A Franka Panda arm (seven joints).
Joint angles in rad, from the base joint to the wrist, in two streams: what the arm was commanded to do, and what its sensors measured. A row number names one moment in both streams.
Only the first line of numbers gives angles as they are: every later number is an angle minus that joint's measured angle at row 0.
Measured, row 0:
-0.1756 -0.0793 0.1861 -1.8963 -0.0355 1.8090 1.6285
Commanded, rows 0 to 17:
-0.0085 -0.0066 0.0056 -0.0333 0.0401 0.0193 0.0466
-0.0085 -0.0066 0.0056 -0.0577 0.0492 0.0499 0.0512
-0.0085 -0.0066 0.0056 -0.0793 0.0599 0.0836 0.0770
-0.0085 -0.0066 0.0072 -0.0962 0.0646 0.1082 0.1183
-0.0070 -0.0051 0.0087 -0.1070 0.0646 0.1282 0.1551
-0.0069 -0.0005 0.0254 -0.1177 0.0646 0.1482 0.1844
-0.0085 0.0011 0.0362 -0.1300 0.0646 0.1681 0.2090
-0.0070 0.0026 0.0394 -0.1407 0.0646 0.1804 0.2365
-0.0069 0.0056 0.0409 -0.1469 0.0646 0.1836 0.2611
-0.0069 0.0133 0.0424 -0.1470 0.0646 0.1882 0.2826
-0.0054 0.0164 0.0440 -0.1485 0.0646 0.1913 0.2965
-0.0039 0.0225 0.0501 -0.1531 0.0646 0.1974 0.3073
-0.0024 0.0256 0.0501 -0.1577 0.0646 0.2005 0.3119
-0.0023 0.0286 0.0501 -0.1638 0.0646 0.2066 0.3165
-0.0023 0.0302 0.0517 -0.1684 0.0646 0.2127 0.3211
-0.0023 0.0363 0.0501 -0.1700 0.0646 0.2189 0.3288
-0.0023 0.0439 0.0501 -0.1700 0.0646 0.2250 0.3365
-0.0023 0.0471 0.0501 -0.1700 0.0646 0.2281 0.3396
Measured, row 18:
0.0005 0.0383 0.0435 -0.1562 0.0513 0.1965 0.3063
